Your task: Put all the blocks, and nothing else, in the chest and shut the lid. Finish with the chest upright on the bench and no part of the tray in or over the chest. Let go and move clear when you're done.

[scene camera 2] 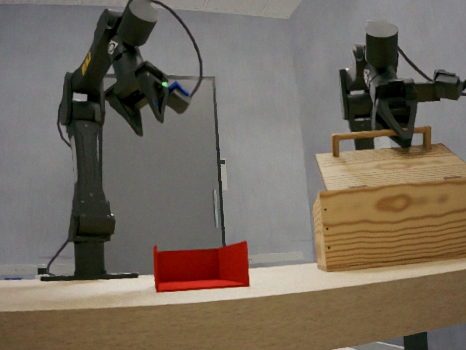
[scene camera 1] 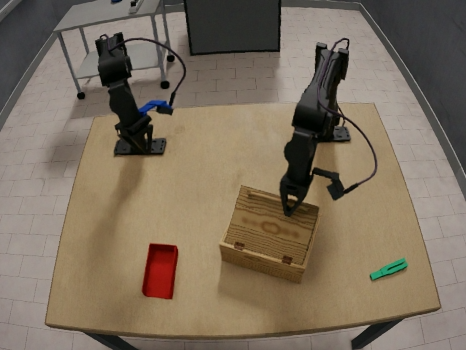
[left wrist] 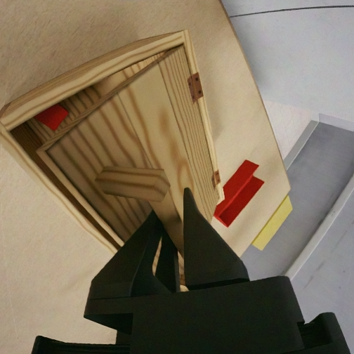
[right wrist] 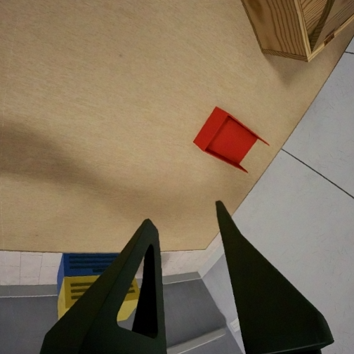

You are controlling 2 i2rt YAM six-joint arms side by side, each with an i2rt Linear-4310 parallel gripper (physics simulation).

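Frame: origin at the left arm's base, x ahead, y left, z up, level; millimetres.
Seen in the pictures: left gripper, fingertip midpoint: [scene camera 2: 407, 143] [scene camera 1: 287, 215]; right gripper, fingertip midpoint: [scene camera 2: 150, 128] [scene camera 1: 144, 152]; left arm's base, link origin: [scene camera 1: 324, 135]; right arm's base, link origin: [scene camera 2: 90, 279].
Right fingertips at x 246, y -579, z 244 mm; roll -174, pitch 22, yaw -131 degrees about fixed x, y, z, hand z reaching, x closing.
Pixels of each thing's top centre, then the offset from my right fingertips to it.
- lid handle, top centre: [scene camera 2: 381, 130] [scene camera 1: 277, 199] dx +156, dy +334, dz -39 mm
- red tray, top centre: [scene camera 2: 192, 247] [scene camera 1: 158, 268] dx +245, dy +5, dz -205 mm
- green clip-like object, top centre: [scene camera 1: 389, 268] dx +315, dy +671, dz -232 mm
The wooden chest [scene camera 1: 260, 270] [scene camera 2: 395, 235] [left wrist: 100, 75] [right wrist: 280, 30] stands upright on the bench. Its lid [scene camera 1: 272, 227] [scene camera 2: 360, 170] [left wrist: 140, 125] is partly open, its handle side raised. My left gripper [scene camera 1: 288, 212] [scene camera 2: 406, 143] [left wrist: 178, 195] is shut on the lid handle [scene camera 2: 357, 134] [left wrist: 132, 182]. A red block [left wrist: 52, 116] shows inside the chest through the gap; the lid hides the rest of the inside. My right gripper [scene camera 2: 151, 127] [right wrist: 184, 216] is open and empty, high above the bench, apart from the chest.
The red tray [scene camera 1: 160, 272] [scene camera 2: 187, 265] [left wrist: 237, 195] [right wrist: 217, 130] lies on the bench, apart from the chest, left of it in scene camera 1. A green clip-like object [scene camera 1: 390, 270] lies on the chest's other side. A trolley [scene camera 1: 100, 17] stands behind the bench.
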